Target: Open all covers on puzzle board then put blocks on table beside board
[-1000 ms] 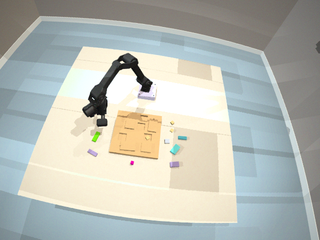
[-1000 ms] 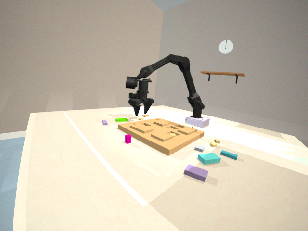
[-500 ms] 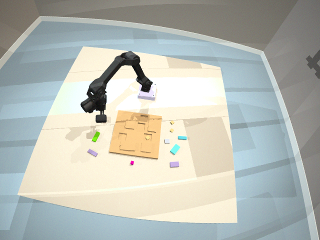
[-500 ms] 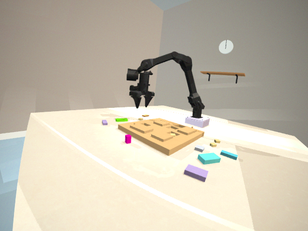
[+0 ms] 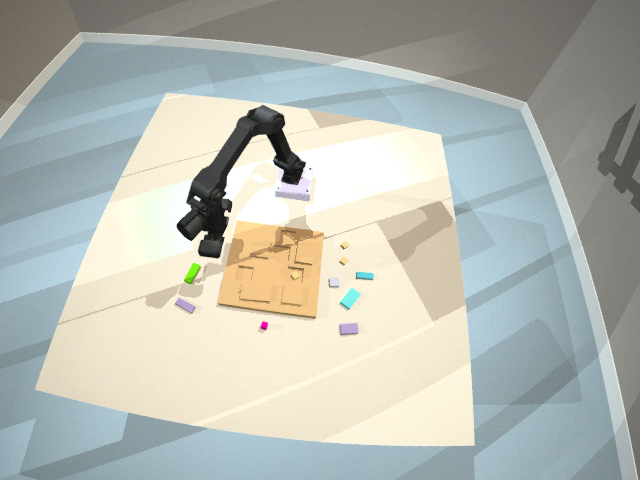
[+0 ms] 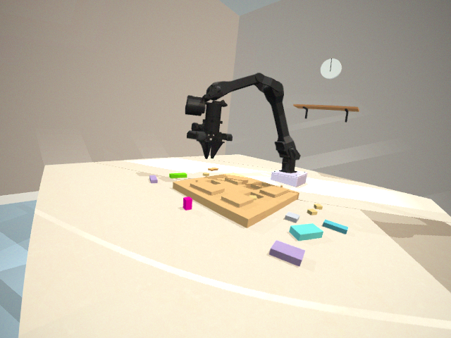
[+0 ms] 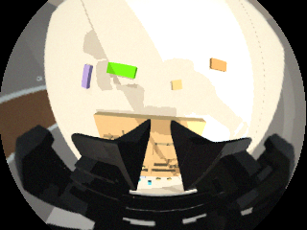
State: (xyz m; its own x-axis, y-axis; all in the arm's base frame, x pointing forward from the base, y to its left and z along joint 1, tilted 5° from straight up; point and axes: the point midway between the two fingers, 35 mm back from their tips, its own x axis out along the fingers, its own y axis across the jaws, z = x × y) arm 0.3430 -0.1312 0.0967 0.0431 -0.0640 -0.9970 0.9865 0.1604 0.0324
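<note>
My gripper tip is 190 mm to the right of the tan puzzle board and 60 mm above it. Also, from my gripper tip: green block (100 mm ahead, 80 mm below, 60 mm to the right); magenta block (200 mm to the left, 190 mm ahead, 70 mm below); orange block (130 mm to the right, 120 mm behind, 80 mm below).
</note>
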